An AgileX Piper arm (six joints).
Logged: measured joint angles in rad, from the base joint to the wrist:
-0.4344, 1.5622, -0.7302, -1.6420, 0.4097, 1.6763
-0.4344, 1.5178, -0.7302, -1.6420, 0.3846, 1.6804
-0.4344, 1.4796, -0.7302, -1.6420, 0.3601, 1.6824
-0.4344, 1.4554, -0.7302, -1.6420, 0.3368, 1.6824
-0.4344, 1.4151, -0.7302, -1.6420, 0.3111, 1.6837
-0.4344, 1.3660, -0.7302, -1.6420, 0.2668, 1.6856
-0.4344, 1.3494, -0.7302, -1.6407, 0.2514, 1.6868
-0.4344, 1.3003, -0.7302, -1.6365, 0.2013, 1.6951
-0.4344, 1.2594, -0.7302, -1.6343, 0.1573, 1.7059
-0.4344, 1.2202, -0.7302, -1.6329, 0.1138, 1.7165
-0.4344, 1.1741, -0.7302, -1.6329, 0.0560, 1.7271
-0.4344, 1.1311, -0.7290, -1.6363, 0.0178, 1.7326
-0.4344, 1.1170, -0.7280, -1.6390, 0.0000, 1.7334
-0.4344, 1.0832, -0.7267, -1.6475, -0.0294, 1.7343
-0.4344, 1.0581, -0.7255, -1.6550, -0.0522, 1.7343
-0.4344, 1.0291, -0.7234, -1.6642, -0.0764, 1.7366
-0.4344, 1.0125, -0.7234, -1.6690, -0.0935, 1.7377
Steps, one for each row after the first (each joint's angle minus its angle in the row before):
0.0000, -0.0444, 0.0000, 0.0000, -0.0251, 0.0041
0.0000, -0.0382, 0.0000, 0.0000, -0.0245, 0.0020
0.0000, -0.0242, 0.0000, 0.0000, -0.0233, 0.0000
0.0000, -0.0403, 0.0000, 0.0000, -0.0257, 0.0013
0.0000, -0.0491, 0.0000, 0.0000, -0.0443, 0.0019
0.0000, -0.0166, 0.0000, 0.0013, -0.0154, 0.0012
0.0000, -0.0491, 0.0000, 0.0042, -0.0501, 0.0083
0.0000, -0.0409, 0.0000, 0.0022, -0.0440, 0.0108
0.0000, -0.0392, 0.0000, 0.0014, -0.0435, 0.0106
0.0000, -0.0461, 0.0000, 0.0000, -0.0578, 0.0106
0.0000, -0.0430, 0.0012, -0.0034, -0.0382, 0.0055
0.0000, -0.0141, 0.0010, -0.0027, -0.0178, 0.0008
0.0000, -0.0338, 0.0013, -0.0085, -0.0294, 0.0009
0.0000, -0.0251, 0.0012, -0.0075, -0.0228, 0.0000
0.0000, -0.0290, 0.0021, -0.0092, -0.0242, 0.0023
0.0000, -0.0166, 0.0000, -0.0048, -0.0171, 0.0011

